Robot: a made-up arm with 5 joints. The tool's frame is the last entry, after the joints. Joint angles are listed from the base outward. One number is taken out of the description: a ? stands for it. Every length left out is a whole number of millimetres.
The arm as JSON. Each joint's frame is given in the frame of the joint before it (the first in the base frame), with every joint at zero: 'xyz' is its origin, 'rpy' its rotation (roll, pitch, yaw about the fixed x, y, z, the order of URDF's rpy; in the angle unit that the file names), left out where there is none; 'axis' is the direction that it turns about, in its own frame. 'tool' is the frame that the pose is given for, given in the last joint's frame.
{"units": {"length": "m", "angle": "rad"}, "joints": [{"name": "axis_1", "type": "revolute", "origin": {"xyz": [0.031, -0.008, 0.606], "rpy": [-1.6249, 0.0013, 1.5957]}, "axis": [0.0, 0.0, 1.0]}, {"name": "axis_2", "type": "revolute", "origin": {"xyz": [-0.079, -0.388, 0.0], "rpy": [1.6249, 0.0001, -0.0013]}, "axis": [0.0, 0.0, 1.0]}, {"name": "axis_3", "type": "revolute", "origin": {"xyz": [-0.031, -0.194, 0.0], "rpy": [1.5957, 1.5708, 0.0]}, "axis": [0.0, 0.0, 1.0]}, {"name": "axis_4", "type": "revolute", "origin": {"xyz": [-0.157, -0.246, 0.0], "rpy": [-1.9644, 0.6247, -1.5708]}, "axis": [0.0, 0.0, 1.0]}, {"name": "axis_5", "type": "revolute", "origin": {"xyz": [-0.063, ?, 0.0], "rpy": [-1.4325, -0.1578, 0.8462]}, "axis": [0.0, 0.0, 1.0]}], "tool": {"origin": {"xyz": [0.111, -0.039, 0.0], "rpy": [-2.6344, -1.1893, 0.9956]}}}
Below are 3 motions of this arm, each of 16 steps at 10 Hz.
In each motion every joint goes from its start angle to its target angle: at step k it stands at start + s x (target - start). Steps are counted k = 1, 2, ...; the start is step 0. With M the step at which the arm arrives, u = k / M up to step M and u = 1 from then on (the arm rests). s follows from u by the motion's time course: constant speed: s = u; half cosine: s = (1 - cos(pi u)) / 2; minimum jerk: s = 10 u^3 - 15 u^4 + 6 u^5.
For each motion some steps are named. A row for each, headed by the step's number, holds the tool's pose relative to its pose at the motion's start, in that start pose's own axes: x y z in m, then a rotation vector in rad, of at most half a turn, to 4 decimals.
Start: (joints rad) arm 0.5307 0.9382 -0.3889 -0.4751 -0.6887
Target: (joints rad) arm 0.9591 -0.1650 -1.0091 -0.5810 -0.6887
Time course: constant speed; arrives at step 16
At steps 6, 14, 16:
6: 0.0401 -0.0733 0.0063 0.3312 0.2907 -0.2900
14: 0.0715 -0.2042 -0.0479 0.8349 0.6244 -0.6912
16: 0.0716 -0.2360 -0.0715 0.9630 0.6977 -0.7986

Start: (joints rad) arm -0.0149 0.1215 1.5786 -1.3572 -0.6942
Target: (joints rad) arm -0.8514 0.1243 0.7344 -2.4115 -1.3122
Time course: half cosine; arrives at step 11
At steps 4, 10, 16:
4: 0.0140 -0.0618 0.0612 -0.1976 -0.2472 0.2284
10: 0.0729 -0.1478 0.2609 -0.7027 -0.9454 0.5700
16: 0.0749 -0.1486 0.2679 -0.7173 -0.9683 0.5752

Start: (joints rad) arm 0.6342 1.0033 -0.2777 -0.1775 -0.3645
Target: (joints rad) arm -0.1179 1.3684 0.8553 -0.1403 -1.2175
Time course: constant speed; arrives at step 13
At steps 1, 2, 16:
1: -0.0200 0.0317 -0.0150 -0.1545 -0.0770 0.0411
2: -0.0381 0.0593 -0.0333 -0.3076 -0.1547 0.0790
16: -0.0787 0.1454 -0.2473 -1.7421 -1.1750 0.2266

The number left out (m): 0.054
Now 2 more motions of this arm.
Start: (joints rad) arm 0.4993 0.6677 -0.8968 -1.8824 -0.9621
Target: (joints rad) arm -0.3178 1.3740 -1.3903 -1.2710 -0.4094
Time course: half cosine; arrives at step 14
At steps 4, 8, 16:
4: 0.0485 0.0322 -0.0138 0.2033 0.0907 0.0626
8: 0.1717 0.1123 -0.0897 0.6237 0.4709 0.1606
16: 0.2770 0.2200 -0.2289 0.8791 1.0151 0.1500

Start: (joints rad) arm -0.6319 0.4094 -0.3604 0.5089 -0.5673
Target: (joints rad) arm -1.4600 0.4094 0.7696 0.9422 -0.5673
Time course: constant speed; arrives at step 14
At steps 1, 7, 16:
1: -0.0339 0.0154 -0.0207 -0.0075 -0.1024 -0.0811
7: -0.1656 0.1136 -0.1899 0.0296 -0.7420 -0.5176
16: -0.1588 0.1996 -0.3989 0.2406 -1.5453 -0.8391

